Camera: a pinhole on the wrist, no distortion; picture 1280 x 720 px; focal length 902.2 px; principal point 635.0 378.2 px. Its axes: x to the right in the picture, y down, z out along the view. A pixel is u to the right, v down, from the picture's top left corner.
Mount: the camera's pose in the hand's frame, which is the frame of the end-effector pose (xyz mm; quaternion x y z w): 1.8 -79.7 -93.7 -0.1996 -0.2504 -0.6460 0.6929
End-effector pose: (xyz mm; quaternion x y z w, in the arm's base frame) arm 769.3 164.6 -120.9 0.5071 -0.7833 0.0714 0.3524
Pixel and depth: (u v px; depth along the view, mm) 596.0 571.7 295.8
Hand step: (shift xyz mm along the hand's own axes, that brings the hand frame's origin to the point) 38.1 113.4 136.7
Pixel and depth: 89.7 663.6 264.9
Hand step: 55.2 213.8 24.0
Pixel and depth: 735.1 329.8 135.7
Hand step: -16.9 -10.9 22.9
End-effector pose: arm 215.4 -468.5 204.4 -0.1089 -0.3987 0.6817 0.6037
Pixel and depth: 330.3 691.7 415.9
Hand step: 103.0 294.0 158.7
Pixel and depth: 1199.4 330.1 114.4
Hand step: -11.6 -68.5 40.2
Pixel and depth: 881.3 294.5 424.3
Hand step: -70.6 79.4 311.8
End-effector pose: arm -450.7 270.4 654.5 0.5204 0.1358 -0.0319 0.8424
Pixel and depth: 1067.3 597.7 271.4
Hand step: 48.5 -14.6 203.8
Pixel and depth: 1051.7 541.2 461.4
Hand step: 52.2 34.9 405.9
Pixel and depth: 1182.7 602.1 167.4
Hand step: 32.3 -56.5 102.8
